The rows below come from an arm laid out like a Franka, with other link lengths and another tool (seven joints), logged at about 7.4 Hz.
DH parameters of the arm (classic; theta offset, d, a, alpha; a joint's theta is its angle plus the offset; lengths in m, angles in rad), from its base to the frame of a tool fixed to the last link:
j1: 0 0.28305 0 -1.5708
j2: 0 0 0 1.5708
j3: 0 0.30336 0.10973 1.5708
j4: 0 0 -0.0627 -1.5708
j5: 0 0.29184 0 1.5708
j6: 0 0 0.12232 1.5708
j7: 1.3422 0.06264 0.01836 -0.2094
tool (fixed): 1.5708 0.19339 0 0
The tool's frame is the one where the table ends.
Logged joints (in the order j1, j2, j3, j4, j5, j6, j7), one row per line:
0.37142 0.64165 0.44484 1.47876 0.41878 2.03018 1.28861
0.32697 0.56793 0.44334 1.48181 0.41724 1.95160 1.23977
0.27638 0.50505 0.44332 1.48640 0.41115 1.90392 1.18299
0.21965 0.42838 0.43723 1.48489 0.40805 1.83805 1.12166
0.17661 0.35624 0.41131 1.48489 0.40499 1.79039 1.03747
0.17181 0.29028 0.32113 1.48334 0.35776 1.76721 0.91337
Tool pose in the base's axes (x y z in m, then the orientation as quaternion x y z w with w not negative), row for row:
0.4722 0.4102 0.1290 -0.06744 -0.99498 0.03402 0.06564
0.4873 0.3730 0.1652 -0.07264 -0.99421 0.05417 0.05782
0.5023 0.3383 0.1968 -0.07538 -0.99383 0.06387 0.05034
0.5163 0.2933 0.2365 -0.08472 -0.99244 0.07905 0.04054
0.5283 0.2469 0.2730 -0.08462 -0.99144 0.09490 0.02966
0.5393 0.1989 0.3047 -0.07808 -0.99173 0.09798 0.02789
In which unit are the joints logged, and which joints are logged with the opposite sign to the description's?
The joints are logged in radians. Opposite sign: j4, j5.
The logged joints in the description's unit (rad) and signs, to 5 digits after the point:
0.37142 0.64165 0.44484 -1.47876 -0.41878 2.03018 1.28861
0.32697 0.56793 0.44334 -1.48181 -0.41724 1.95160 1.23977
0.27638 0.50505 0.44332 -1.48640 -0.41115 1.90392 1.18299
0.21965 0.42838 0.43723 -1.48489 -0.40805 1.83805 1.12166
0.17661 0.35624 0.41131 -1.48489 -0.40499 1.79039 1.03747
0.17181 0.29028 0.32113 -1.48334 -0.35776 1.76721 0.91337

